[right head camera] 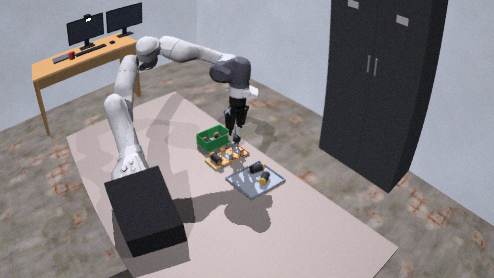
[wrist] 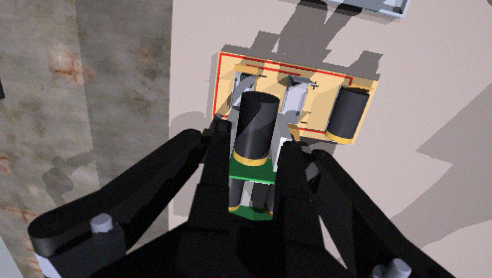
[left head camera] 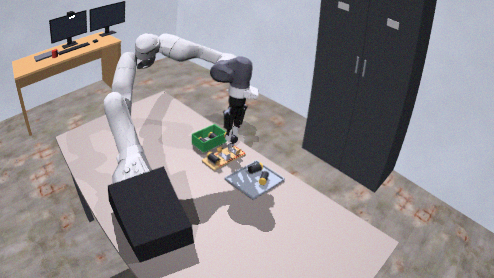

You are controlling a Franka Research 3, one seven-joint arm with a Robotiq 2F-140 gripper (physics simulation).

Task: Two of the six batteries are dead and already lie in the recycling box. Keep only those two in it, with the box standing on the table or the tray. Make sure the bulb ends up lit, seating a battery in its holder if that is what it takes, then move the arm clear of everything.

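My gripper is shut on a black battery with a yellow end, held above the orange holder board. One battery sits in the board's end holder. The middle holder is empty; the far holder is partly hidden by the held battery. A slim grey post rises by it, its top hidden near the finger. No lit bulb can be made out. The green box stands beside the board with two batteries in it.
The blue-grey tray stands on the other side of the board, with two batteries on it. A large black block stands near the arm's base. A dark cabinet stands beyond the table.
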